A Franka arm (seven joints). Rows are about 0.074 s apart.
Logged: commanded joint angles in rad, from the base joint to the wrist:
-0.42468, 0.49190, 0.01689, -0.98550, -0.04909, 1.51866, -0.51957
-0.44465, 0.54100, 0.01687, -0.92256, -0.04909, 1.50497, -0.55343
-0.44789, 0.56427, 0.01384, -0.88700, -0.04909, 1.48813, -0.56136
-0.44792, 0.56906, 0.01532, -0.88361, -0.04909, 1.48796, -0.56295
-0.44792, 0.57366, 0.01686, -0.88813, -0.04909, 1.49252, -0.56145
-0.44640, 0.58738, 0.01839, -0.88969, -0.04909, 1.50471, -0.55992
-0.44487, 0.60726, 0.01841, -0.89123, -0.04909, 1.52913, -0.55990
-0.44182, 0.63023, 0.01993, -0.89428, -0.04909, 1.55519, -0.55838
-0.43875, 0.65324, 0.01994, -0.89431, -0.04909, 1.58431, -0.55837
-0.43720, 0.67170, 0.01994, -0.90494, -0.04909, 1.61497, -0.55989
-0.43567, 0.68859, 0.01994, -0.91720, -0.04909, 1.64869, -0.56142
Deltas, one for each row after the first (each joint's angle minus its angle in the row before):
-0.01997, 0.04910, -0.00002, 0.06294, 0.00000, -0.01369, -0.03386
-0.00324, 0.02327, -0.00303, 0.03556, 0.00000, -0.01684, -0.00793
-0.00003, 0.00479, 0.00148, 0.00339, 0.00000, -0.00017, -0.00159
0.00000, 0.00460, 0.00154, -0.00452, 0.00000, 0.00456, 0.00150
0.00152, 0.01372, 0.00153, -0.00156, 0.00000, 0.01219, 0.00153
0.00153, 0.01988, 0.00002, -0.00154, 0.00000, 0.02442, 0.00002
0.00305, 0.02297, 0.00152, -0.00305, 0.00000, 0.02606, 0.00152
0.00307, 0.02301, 0.00001, -0.00003, 0.00000, 0.02912, 0.00001
0.00155, 0.01846, 0.00000, -0.01063, 0.00000, 0.03066, -0.00152
0.00153, 0.01689, 0.00000, -0.01226, 0.00000, 0.03372, -0.00153

